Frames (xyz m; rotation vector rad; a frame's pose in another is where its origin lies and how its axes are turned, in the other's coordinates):
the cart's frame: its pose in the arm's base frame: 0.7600 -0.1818 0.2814 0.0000 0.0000 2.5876
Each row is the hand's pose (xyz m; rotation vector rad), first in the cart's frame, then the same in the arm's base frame.
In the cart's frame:
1: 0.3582 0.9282 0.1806 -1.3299 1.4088 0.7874
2: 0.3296 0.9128 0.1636 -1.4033 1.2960 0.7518
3: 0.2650 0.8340 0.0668 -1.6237 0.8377 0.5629
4: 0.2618 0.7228 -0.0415 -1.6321 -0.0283 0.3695
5: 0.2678 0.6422 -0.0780 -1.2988 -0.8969 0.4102
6: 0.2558 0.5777 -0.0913 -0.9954 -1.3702 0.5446
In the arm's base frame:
1: -0.0329 -0.7827 0.4620 2.0136 1.0473 -1.6178
2: -0.0005 -0.7847 0.4450 1.9414 1.1853 -1.6683
3: 0.0959 -0.7516 0.3482 1.6033 1.7096 -1.8635
4: 0.1571 -0.6588 0.2399 -0.5748 -2.1639 2.1305
5: 0.1944 -0.5871 0.2034 0.7067 -2.0810 2.2130
6: 0.2385 -0.5385 0.1901 -1.3851 1.7644 -2.0349

